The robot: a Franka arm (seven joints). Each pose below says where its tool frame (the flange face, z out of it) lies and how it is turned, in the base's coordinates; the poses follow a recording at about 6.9 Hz.
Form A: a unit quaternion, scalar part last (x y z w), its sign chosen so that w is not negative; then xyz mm.
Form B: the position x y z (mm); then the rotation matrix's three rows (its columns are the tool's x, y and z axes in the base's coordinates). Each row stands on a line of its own. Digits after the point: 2 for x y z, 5 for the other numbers.
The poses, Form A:
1: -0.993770 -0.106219 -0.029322 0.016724 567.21 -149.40 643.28
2: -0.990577 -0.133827 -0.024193 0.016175 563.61 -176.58 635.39
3: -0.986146 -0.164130 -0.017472 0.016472 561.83 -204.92 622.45
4: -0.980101 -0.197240 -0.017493 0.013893 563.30 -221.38 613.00
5: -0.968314 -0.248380 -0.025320 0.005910 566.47 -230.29 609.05
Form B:
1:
567.21 -149.40 643.28
0.97572 0.21210 0.05473
0.21013 -0.97688 0.03947
0.06183 -0.02701 -0.99772

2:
563.61 -176.58 635.39
0.96301 0.26591 0.04360
0.26435 -0.96366 0.03852
0.05226 -0.02557 -0.99831

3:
561.83 -204.92 622.45
0.94551 0.32429 0.02905
0.32314 -0.94558 0.03822
0.03987 -0.02675 -0.99885

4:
563.30 -221.38 613.00
0.92158 0.38712 0.02881
0.38614 -0.92181 0.03413
0.03977 -0.02033 -0.99900

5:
566.47 -230.29 609.05
0.87533 0.48132 0.04610
0.48072 -0.87654 0.02402
0.05197 0.00113 -0.99865

